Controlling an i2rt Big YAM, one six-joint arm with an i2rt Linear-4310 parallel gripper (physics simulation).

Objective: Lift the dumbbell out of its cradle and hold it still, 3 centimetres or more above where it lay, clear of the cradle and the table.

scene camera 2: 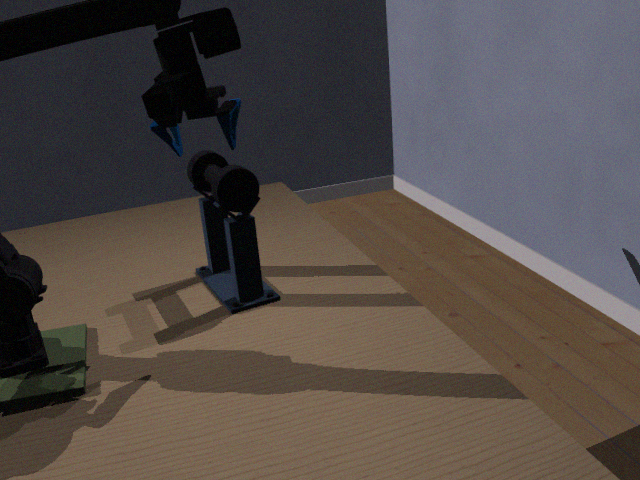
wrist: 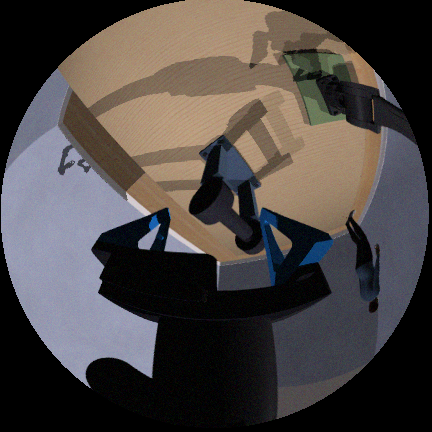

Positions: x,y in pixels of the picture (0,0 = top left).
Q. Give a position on a dark dumbbell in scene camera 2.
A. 236,189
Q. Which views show my gripper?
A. Scene camera 2 and the wrist view: all of them.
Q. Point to a blue-grey cradle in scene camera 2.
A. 233,273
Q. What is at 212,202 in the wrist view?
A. A dark dumbbell.
